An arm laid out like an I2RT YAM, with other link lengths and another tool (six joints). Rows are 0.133 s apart.
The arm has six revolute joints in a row. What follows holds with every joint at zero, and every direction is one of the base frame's. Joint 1 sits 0.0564 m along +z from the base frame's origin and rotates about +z. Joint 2 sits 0.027 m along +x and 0.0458 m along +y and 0.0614 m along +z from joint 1 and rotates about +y. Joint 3 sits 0.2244 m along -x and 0.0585 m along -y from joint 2 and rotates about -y. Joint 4 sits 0.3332 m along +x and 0.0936 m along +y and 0.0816 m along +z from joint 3 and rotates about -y. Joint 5 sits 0.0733 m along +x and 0.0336 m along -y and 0.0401 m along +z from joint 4 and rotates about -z. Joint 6 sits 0.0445 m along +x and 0.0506 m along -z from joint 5 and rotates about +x. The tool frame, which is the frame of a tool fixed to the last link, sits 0.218 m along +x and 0.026 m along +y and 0.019 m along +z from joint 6; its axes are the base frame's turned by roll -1.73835, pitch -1.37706 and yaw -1.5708 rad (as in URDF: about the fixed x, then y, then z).
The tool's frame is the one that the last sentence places.
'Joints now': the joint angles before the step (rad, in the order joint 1, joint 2, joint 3, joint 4, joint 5, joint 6). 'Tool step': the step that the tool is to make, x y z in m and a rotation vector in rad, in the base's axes. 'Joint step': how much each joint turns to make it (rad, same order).
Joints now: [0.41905 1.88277 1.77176 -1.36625 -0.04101 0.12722]
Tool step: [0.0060 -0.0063 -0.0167 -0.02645 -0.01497 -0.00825]
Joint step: [0.00003 0.00001 -0.04666 0.04971 0.03090 0.00537]
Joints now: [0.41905 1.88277 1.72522 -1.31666 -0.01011 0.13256]
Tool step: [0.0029 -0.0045 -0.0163 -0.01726 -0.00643 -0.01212]
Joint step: [0.00011 -0.00009 -0.04631 0.04508 0.01947 0.01041]
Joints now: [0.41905 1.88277 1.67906 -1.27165 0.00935 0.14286]
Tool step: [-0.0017 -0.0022 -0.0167 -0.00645 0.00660 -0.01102]
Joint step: [0.00006 0.00011 -0.04730 0.03863 0.00420 0.01074]
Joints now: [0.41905 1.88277 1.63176 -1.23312 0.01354 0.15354]
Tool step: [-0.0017 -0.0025 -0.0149 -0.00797 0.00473 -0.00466]
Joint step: [0.00002 0.00156 -0.04041 0.03434 0.00572 0.00422]
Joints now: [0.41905 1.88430 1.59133 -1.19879 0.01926 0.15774]
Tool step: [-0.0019 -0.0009 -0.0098 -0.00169 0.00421 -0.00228]
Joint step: [0.00001 0.00010 -0.02802 0.02354 0.00001 0.00230]
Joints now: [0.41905 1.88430 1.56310 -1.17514 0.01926 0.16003]
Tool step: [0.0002 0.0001 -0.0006 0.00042 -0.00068 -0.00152]
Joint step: [0.00011 -0.00004 -0.00190 0.00262 0.00002 0.00163]
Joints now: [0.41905 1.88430 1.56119 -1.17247 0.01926 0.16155]
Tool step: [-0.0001 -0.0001 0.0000 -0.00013 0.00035 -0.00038]
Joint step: [-0.00009 -0.00009 -0.00007 -0.00040 0.00000 0.00029]
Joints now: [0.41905 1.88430 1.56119 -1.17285 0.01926 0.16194]
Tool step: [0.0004 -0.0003 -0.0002 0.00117 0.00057 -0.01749]
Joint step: [-0.00007 -0.00002 -0.00068 0.00027 0.00000 0.01747]
